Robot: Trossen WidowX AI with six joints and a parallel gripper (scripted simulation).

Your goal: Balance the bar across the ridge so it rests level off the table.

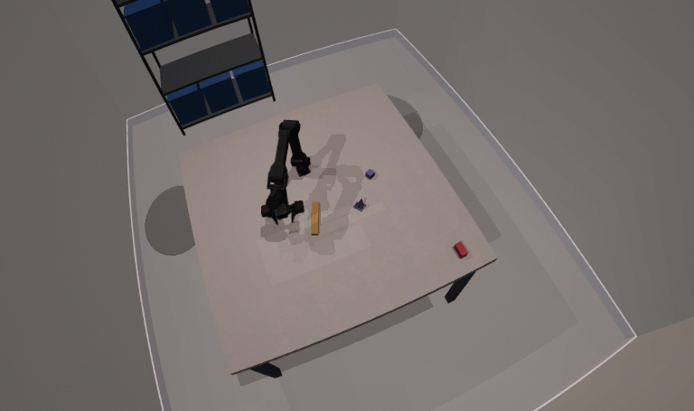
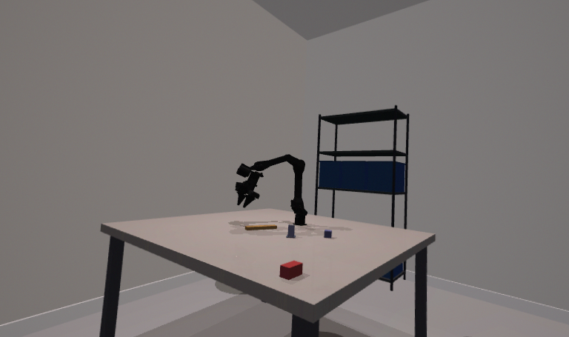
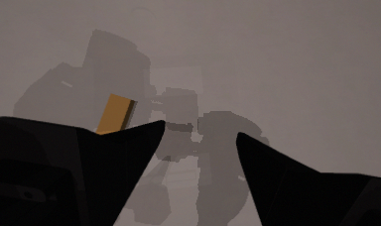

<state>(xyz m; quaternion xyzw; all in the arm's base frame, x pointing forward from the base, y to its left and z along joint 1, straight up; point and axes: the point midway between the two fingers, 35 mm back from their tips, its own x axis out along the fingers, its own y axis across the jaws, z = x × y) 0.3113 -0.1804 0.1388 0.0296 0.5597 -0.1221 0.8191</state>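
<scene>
Right now the orange bar is 30 mm behind my gripper tip, 140 mm to the left of it and 100 mm below it. The rest, counted from my gripper tip: red block 420 mm ahead, 690 mm to the left, 90 mm below; small cube 140 mm behind, 490 mm to the left, 90 mm below.
</scene>
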